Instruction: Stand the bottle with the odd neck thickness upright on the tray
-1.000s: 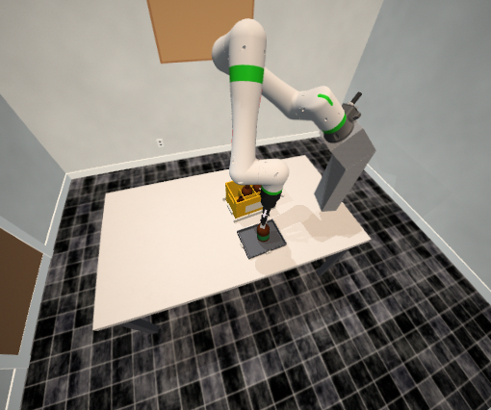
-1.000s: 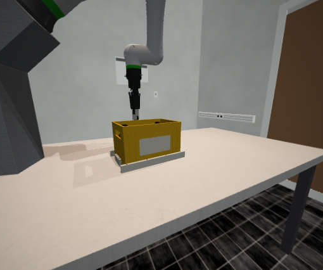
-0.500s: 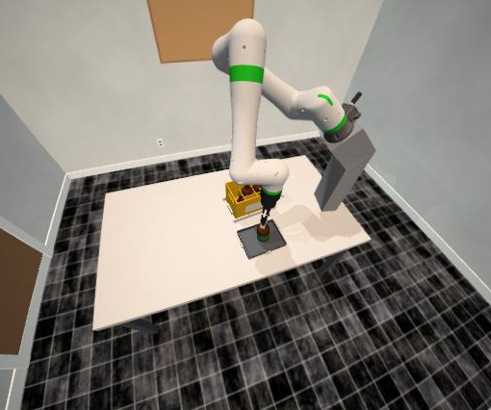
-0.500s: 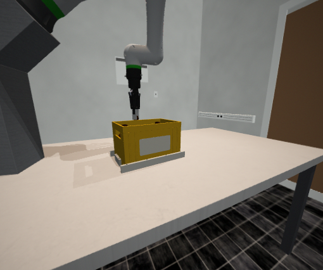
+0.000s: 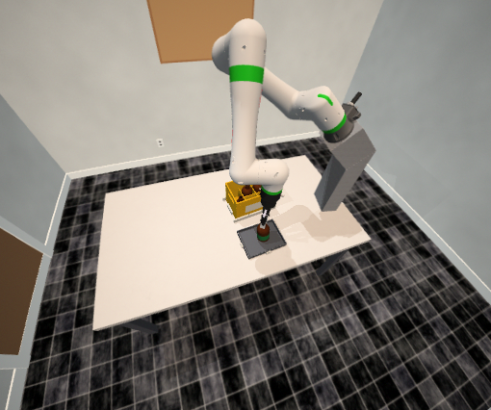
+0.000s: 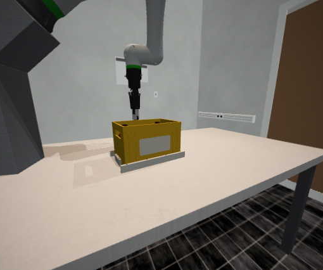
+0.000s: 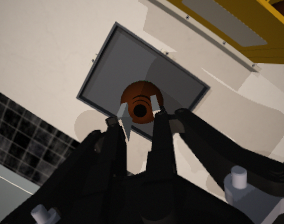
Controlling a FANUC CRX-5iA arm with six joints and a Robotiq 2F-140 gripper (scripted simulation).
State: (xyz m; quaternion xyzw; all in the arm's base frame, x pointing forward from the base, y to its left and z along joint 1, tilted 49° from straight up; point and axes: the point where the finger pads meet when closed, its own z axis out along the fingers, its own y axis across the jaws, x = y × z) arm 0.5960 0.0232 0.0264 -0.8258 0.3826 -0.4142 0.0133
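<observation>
Right now the brown bottle is 8 cm below my hand. The rest, counted from my hand: crate 25 cm to the right, 12 cm behind, 11 cm below; then dark grey tray 18 cm below, 1 cm to the left.
</observation>
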